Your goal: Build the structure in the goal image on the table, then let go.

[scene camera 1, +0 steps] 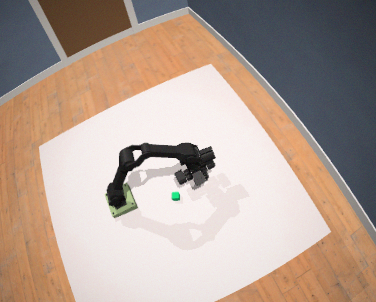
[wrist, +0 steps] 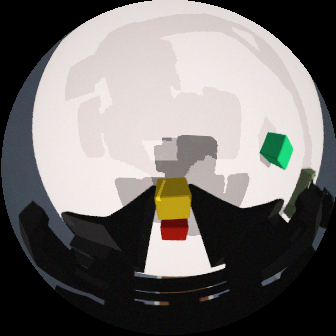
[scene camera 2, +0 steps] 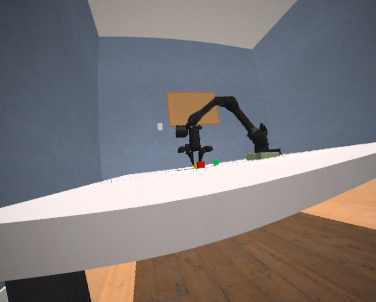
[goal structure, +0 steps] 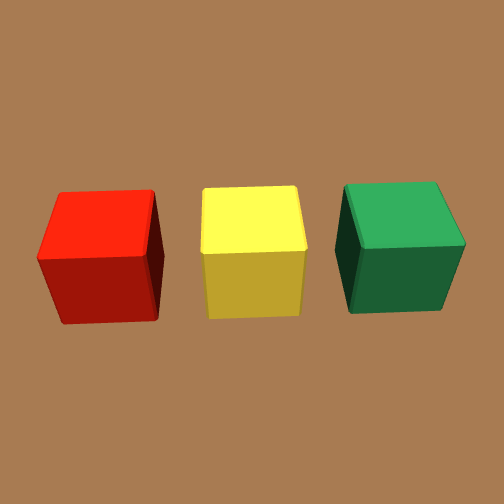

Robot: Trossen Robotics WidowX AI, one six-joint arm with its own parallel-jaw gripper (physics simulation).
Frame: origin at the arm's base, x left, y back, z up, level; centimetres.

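Seen in the pictures: gripper, fingertip midpoint: (wrist: 171, 188) (scene camera 2: 196, 165); arm's base, link origin: (scene camera 1: 119, 201) (scene camera 2: 260, 153).
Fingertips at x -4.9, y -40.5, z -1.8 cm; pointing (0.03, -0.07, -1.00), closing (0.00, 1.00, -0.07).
Observation:
Offsets run from my fingertips to a thing's top centre. Level surfaces: height alone.
My gripper (scene camera 2: 197, 160) (wrist: 171, 188) points down and is shut on a yellow cube {dz +1.8, dx +1.3, dy +0.0 cm} (scene camera 2: 195, 165) (wrist: 173, 200), low at the table top. A red cube {dz +1.6, dx +6.2, dy +0.2 cm} (scene camera 2: 201, 164) (wrist: 174, 231) is on the table right beside the yellow cube; it partly covers the yellow cube in scene camera 2. Whether the two touch is too small to tell. A green cube {dz +1.6, dx -4.4, dy +13.8 cm} (scene camera 1: 175, 196) (scene camera 2: 216, 162) (wrist: 277, 150) lies on the table, apart from them, toward the arm's base side. The yellow and red cubes are hidden under the gripper in scene camera 1.
The white table top {dz -1.7 cm} (scene camera 1: 150, 115) (scene camera 2: 125, 195) carries the arm's green base plate (scene camera 1: 130, 202) (scene camera 2: 262, 156) (wrist: 299, 192). The arm arches over the table from the base to the gripper. Its shadows fall across the table around the cubes.

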